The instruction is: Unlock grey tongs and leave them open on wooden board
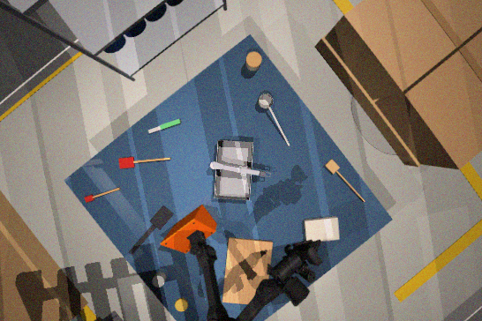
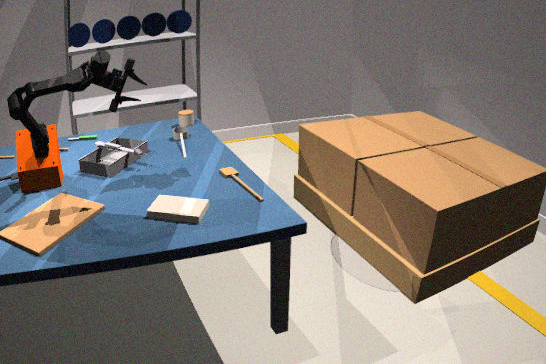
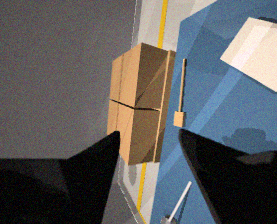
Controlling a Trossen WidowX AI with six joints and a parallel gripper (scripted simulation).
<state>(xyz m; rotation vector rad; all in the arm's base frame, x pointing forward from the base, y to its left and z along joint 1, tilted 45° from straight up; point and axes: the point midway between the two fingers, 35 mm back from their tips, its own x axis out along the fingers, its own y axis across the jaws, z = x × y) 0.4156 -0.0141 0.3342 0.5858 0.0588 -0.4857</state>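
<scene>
Right now my gripper tip is 12 cm past the roasting tin, 38 cm to the right of it and 34 cm above it. Round my gripper tip: wooden board (40 cm behind, 11 cm to the right, 36 cm below); white block (6 cm ahead, 18 cm to the right, 36 cm below); black spatula (67 cm behind, 39 cm to the left, 36 cm below).
</scene>
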